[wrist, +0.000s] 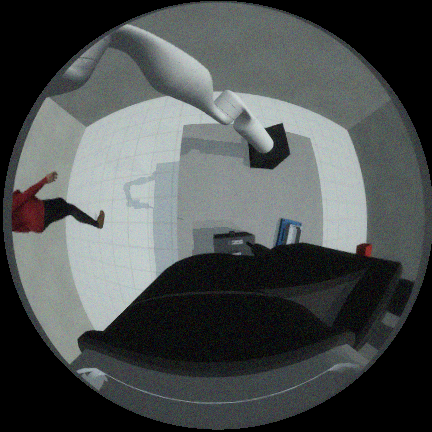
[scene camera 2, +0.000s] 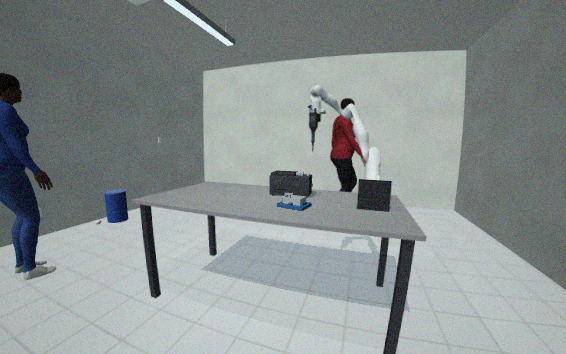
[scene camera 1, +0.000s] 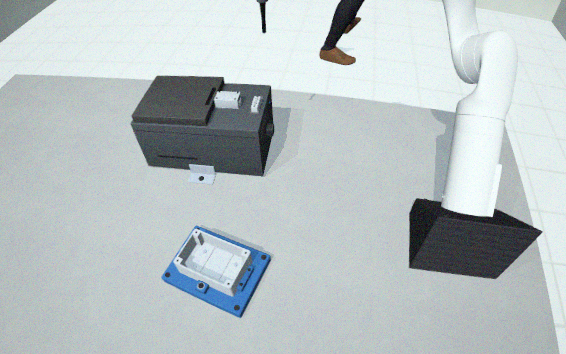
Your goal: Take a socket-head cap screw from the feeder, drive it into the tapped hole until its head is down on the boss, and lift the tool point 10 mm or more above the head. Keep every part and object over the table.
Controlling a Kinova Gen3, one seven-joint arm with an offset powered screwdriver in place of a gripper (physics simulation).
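Observation:
The feeder [scene camera 1: 200,145] [scene camera 2: 290,184] [wrist: 220,243] is a dark box with a raised lid and small white blocks on top. A small light bracket [scene camera 1: 207,170] with a dark hole is at its front foot. A blue fixture plate [scene camera 1: 230,304] [scene camera 2: 285,204] [wrist: 283,230] carries an open white housing [scene camera 1: 234,286] [scene camera 2: 297,200]. A small boss [scene camera 1: 201,285] with a dark hole is at the plate's near edge. My screwdriver tip [scene camera 1: 264,32] [scene camera 2: 313,150] points down, high above the feeder's level in the scene camera 2 view. Whether a screw is on it is too small to tell.
The arm's black base block [scene camera 1: 470,245] [scene camera 2: 374,195] [wrist: 282,150] stands on the grey table [scene camera 1: 325,225] [scene camera 2: 225,200] [wrist: 215,185]. A person in red [scene camera 2: 344,137] [wrist: 30,212] is behind the table. A person in blue [scene camera 2: 15,140] and a blue barrel [scene camera 2: 116,206] are at the left.

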